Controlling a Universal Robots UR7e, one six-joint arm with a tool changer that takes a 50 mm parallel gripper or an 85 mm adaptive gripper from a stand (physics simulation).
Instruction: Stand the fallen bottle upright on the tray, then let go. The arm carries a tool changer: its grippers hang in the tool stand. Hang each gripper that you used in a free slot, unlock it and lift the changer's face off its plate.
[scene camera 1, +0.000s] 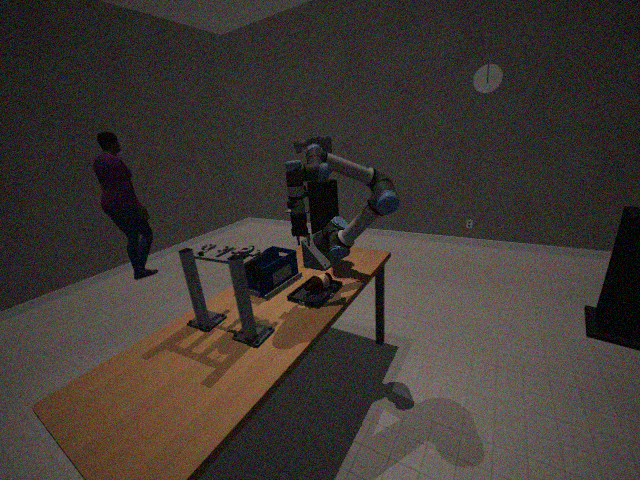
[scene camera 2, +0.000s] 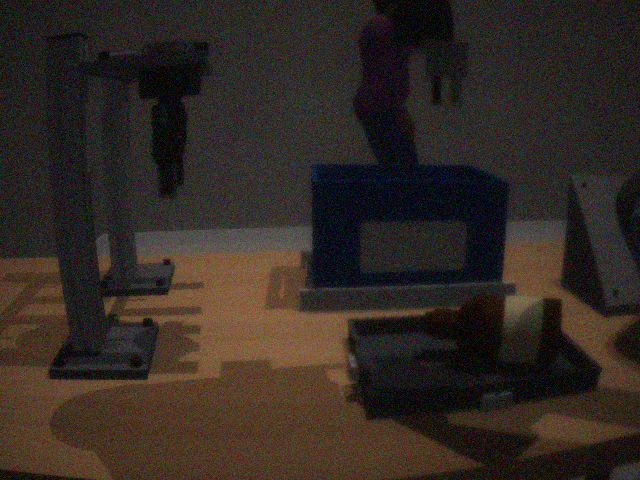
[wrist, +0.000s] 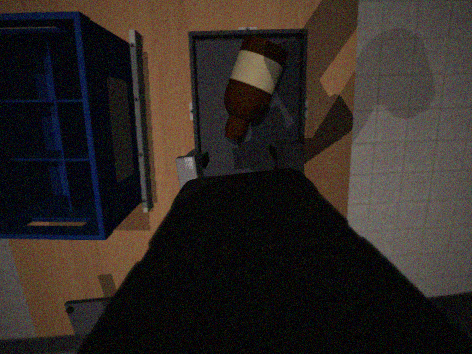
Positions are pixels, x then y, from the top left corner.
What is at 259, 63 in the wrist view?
A brown bottle.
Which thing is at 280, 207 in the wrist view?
A gripper.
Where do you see a tool stand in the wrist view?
83, 314
